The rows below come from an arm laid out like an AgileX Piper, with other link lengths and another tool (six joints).
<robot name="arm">
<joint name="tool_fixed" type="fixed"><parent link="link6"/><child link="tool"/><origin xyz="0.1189 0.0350 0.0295" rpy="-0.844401 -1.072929 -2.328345"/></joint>
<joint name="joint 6" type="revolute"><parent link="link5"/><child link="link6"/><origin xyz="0.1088 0.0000 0.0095" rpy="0.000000 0.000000 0.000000"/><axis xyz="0.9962 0 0.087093"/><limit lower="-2.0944" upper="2.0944"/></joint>
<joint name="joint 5" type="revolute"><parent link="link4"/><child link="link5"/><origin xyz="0.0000 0.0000 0.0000" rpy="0.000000 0.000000 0.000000"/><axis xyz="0 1 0"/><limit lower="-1.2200" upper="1.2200"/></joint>
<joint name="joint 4" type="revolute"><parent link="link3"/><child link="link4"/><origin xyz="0.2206 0.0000 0.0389" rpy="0.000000 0.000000 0.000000"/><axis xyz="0.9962 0 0.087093"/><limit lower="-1.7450" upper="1.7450"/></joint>
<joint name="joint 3" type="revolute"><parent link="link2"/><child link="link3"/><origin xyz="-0.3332 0.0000 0.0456" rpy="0.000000 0.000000 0.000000"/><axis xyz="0 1 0"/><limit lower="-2.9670" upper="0.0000"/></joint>
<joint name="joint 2" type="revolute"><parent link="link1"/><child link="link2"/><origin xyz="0.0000 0.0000 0.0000" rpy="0.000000 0.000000 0.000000"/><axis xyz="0 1 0"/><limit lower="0.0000" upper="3.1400"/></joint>
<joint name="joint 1" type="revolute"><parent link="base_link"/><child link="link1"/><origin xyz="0.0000 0.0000 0.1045" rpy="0.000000 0.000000 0.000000"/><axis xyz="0 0 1"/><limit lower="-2.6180" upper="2.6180"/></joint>
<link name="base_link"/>
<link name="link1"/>
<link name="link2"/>
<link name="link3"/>
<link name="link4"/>
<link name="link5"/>
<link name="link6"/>
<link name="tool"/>
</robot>
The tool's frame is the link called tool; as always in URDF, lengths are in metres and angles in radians.
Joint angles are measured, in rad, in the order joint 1, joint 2, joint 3, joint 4, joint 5, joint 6. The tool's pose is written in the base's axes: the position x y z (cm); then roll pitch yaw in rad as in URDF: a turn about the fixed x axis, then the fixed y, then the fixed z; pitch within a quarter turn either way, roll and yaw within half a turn. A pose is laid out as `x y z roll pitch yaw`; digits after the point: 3 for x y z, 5 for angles.
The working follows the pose.
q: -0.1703, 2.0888, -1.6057, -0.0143, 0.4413, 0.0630
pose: 58.475 -6.748 14.612 -2.70064 -0.89554 -0.84448
Where each joint sits with the arm in this pose, in the base's axes (m; each line is computed from the numbers above, not from the rounded line before):
joint 1: 0.0000 0.0000 0.1045
joint 2: 0.0000 0.0000 0.1045
joint 3: 0.2016 -0.0347 0.3714
joint 4: 0.4120 -0.0708 0.3034
joint 5: 0.4120 -0.0708 0.3034
joint 6: 0.4839 -0.0839 0.2223
the tool: 0.5848 -0.0675 0.1461

